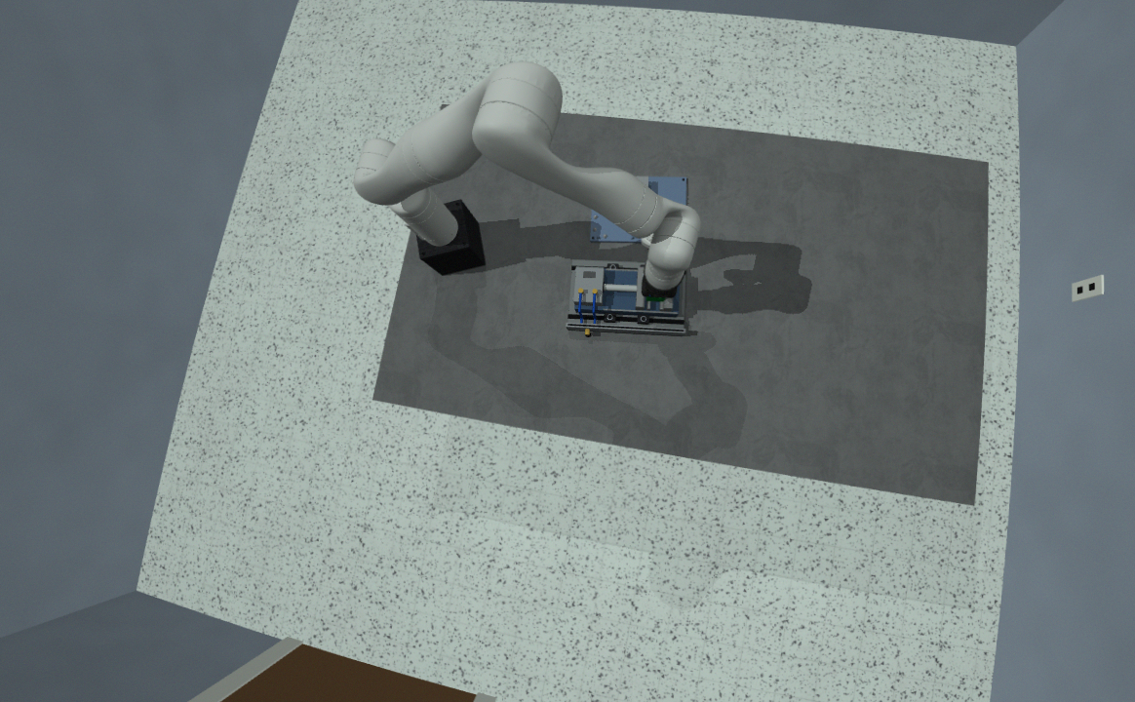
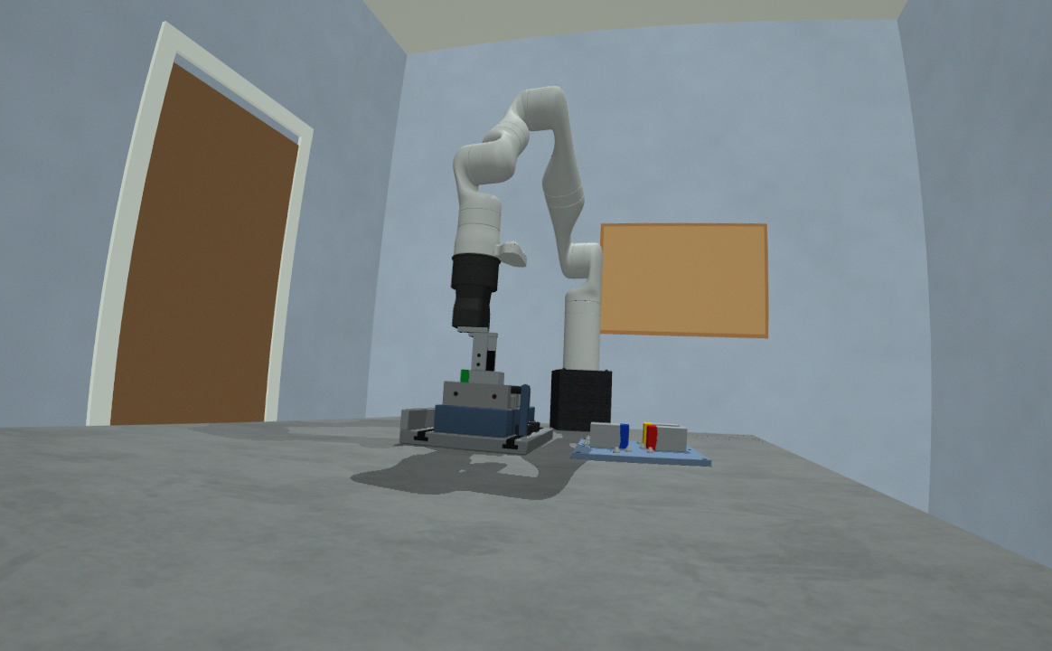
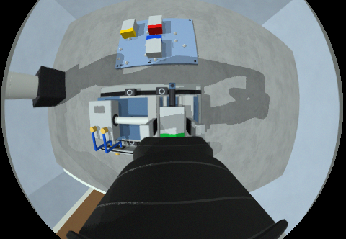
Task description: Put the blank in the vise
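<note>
Now: the green-ended blank 4 cm below my hand. Round my hand: fixed jaw (6 cm below, 3 cm ahead); milling vise (9 cm below, 7 cm behind); work stop rod (5 cm to the left, 4 cm below).
</note>
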